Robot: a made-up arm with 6 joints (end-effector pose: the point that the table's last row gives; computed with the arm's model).
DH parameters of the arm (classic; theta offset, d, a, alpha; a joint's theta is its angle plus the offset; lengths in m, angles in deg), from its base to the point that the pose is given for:
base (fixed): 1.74 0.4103 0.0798 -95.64
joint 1: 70.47 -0.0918 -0.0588 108
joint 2: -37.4 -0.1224 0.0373 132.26
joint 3: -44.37 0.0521 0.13 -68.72
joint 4: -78.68 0.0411 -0.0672 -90
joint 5: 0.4 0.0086 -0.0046 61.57
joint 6: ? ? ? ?
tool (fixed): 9.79 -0.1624 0 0
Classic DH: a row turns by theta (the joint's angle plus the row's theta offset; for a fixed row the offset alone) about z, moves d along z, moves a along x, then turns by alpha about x.
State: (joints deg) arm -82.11 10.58 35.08 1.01 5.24 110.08
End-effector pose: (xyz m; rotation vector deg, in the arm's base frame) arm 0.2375 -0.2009 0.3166 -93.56 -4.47 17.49
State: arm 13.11 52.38 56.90 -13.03 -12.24 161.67
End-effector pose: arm 0.0740 -0.1161 0.2501 -66.29 10.86 58.78
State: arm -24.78 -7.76 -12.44 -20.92 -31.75 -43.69
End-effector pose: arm 0.0449 -0.1787 0.2145 -18.52 -57.85 -59.98
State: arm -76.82 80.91 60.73 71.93 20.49 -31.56
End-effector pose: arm 0.1999 -0.1007 0.3218 -138.48 18.76 38.32
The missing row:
joint 6: -27.18 -0.1169 0.0412 -172.82
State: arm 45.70 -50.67 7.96 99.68 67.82 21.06
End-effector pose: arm -0.0976 -0.1606 0.5872 -25.85 92.05 116.21
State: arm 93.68 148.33 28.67 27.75 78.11 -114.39
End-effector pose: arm 0.1109 0.1421 0.4460 38.55 108.55 -116.38
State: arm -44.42 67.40 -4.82 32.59 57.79 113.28
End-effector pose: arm 0.0871 0.0785 0.2598 11.96 -43.59 83.25
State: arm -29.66 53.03 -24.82 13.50 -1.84 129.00
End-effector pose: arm 0.0384 0.0828 0.2225 -21.70 -39.05 95.89
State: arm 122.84 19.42 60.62 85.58 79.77 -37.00
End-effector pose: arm 0.0829 -0.1821 0.5949 -78.00 -34.58 -123.39
